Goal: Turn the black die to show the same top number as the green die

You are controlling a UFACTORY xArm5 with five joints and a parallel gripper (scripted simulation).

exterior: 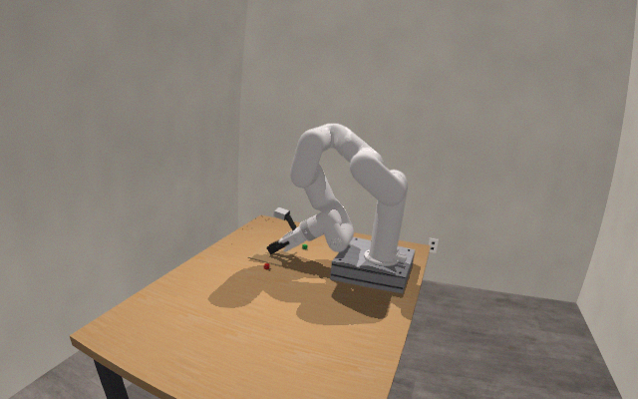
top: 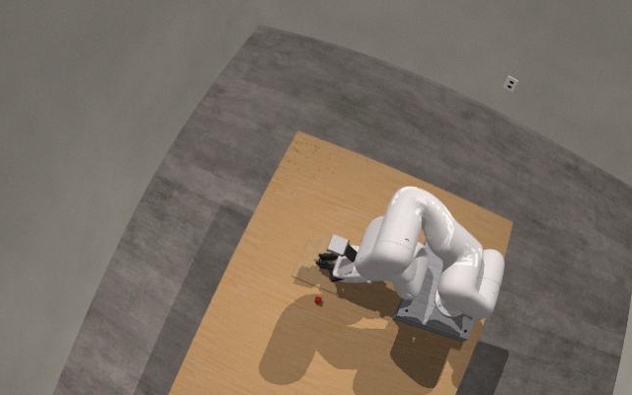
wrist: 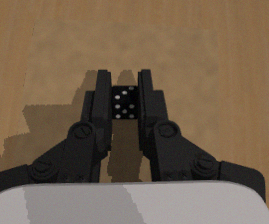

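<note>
My hand is 10 mm short of the black die and 10 mm above it. The rest, counted from my hand: tan mat 30 mm below; red die 50 mm behind, 110 mm to the left, 20 mm below; green die 60 mm behind, 130 mm to the right, 20 mm below.
</note>
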